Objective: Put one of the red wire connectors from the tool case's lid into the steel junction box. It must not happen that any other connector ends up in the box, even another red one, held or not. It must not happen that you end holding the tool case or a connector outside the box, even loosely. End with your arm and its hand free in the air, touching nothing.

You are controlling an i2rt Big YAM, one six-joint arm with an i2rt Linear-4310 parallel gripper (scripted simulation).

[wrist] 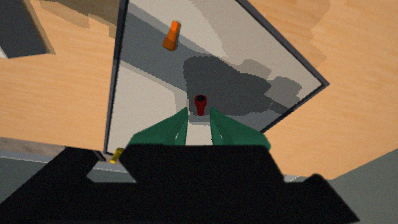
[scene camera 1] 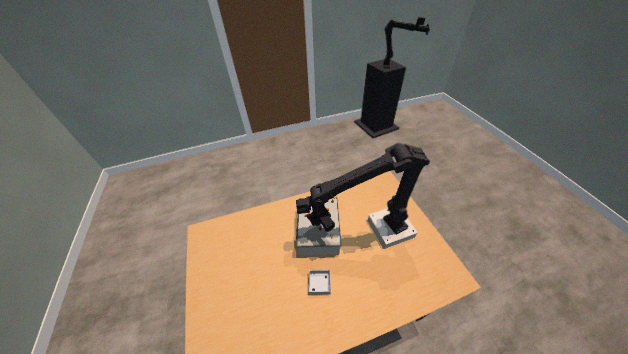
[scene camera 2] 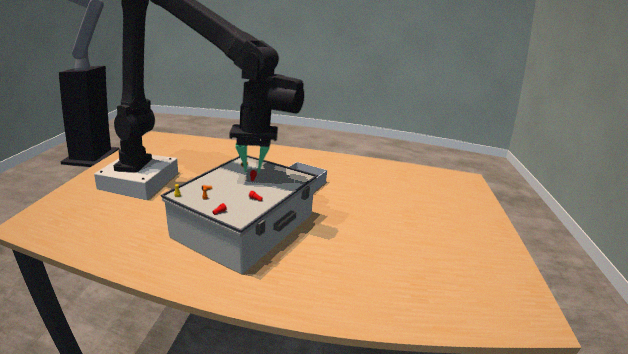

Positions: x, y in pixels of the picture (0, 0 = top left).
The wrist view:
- my gripper: 198, 111
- tool case: 247, 69
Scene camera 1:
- tool case: 310, 241
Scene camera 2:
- my gripper: 252, 171
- tool case: 287, 192
